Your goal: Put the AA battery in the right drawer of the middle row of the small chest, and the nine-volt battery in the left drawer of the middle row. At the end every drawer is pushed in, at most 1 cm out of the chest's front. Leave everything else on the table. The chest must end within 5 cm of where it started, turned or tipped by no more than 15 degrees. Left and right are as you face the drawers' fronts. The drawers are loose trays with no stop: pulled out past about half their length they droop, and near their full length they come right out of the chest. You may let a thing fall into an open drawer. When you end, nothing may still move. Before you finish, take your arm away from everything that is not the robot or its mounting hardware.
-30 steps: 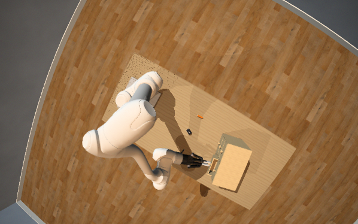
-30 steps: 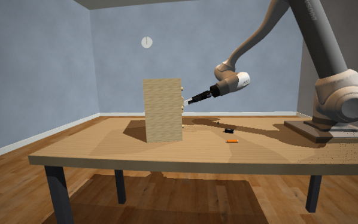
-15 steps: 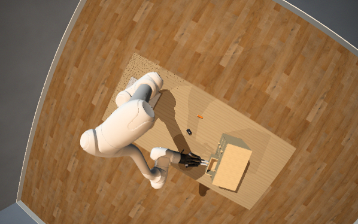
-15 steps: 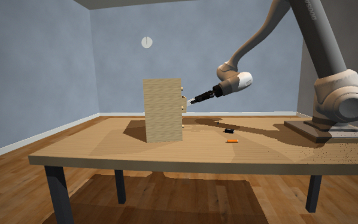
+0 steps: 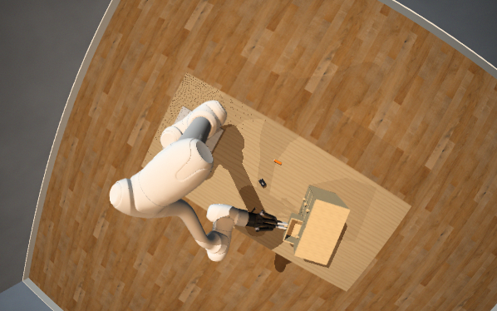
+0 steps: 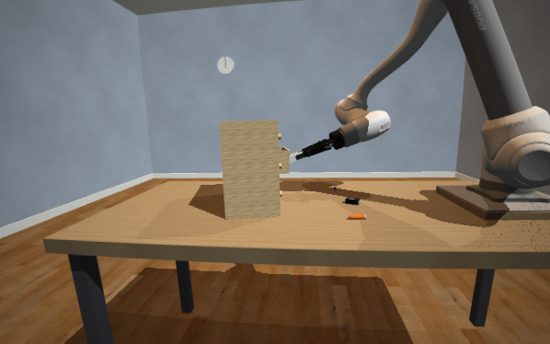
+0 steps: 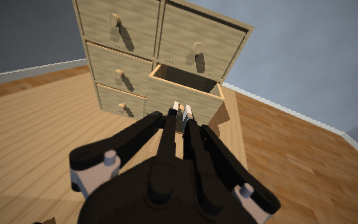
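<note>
The orange AA battery lies 270 mm to the left of my hand, 210 mm behind it and 150 mm below it. Round my hand: black AA battery (160 mm behind, 150 mm below, 70 mm to the right); black nine-volt battery (220 mm behind, 150 mm below, 120 mm to the left).
</note>
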